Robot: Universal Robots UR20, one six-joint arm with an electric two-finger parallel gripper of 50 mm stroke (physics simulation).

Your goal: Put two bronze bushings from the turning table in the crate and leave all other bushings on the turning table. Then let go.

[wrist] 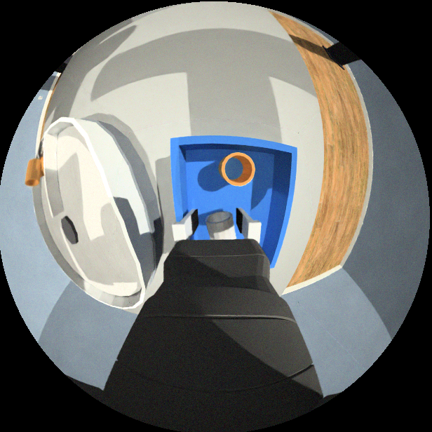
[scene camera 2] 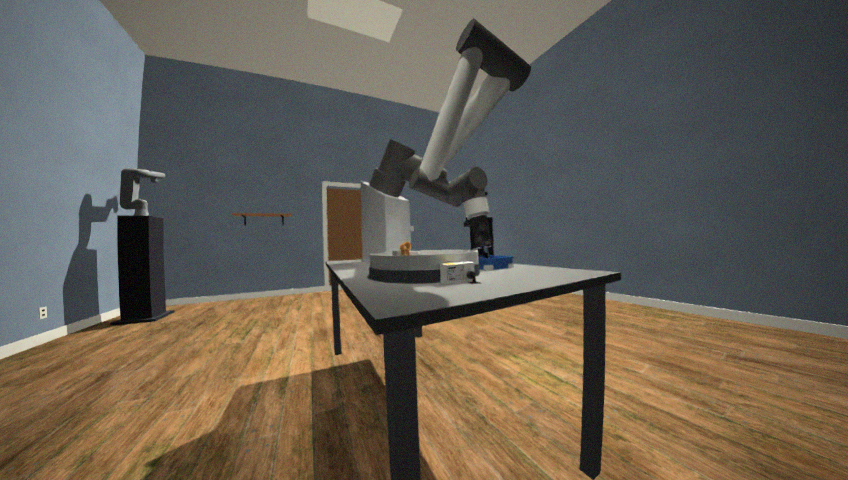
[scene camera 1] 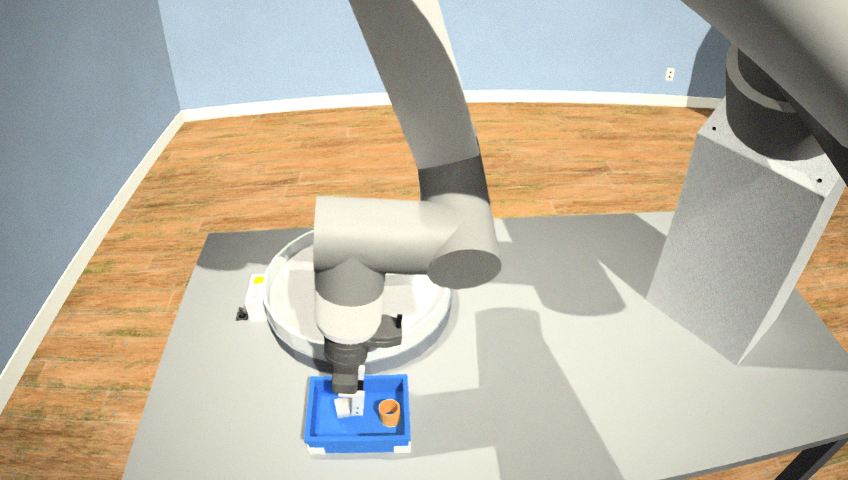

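Where they show: gripper, fingertip midpoint: (scene camera 1: 357,402); arm's base at its link origin: (scene camera 2: 384,190) (scene camera 1: 785,112).
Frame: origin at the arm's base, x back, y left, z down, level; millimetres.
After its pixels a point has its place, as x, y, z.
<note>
The blue crate (scene camera 1: 357,440) @(-855, 306, 479) (scene camera 2: 503,261) @(-947, 249, 497) (wrist: 232,140) stands beside the turning table (scene camera 1: 284,343) @(-1019, 55, 495) (scene camera 2: 416,261) @(-1046, -205, 460) (wrist: 112,145). An orange-bronze bushing (scene camera 1: 389,419) @(-799, 251, 496) (wrist: 223,170) stands upright in the crate. A pale grey bushing (wrist: 223,231) is low in the crate, between my fingers in the wrist view, with space on both sides. My gripper (scene camera 1: 350,405) @(-860, 209, 498) (wrist: 216,216) is open and points down into the crate. Orange-bronze bushings (scene camera 2: 405,248) @(-748, -127, 426) (wrist: 34,171) show at the turning table's far side; their number is unclear. The arm hides much of the turning table in scene camera 1.
A white control box (scene camera 1: 255,297) @(-1098, -62, 470) (scene camera 2: 457,271) @(-1121, -106, 493) with a yellow mark sits against the turning table. The arm's grey pedestal (scene camera 1: 737,249) @(-83, 94, 266) (scene camera 2: 386,220) @(-162, -38, 243) stands on the grey table (scene camera 1: 208,386) @(-1182, 148, 528). The crate's walls surround the fingers closely.
</note>
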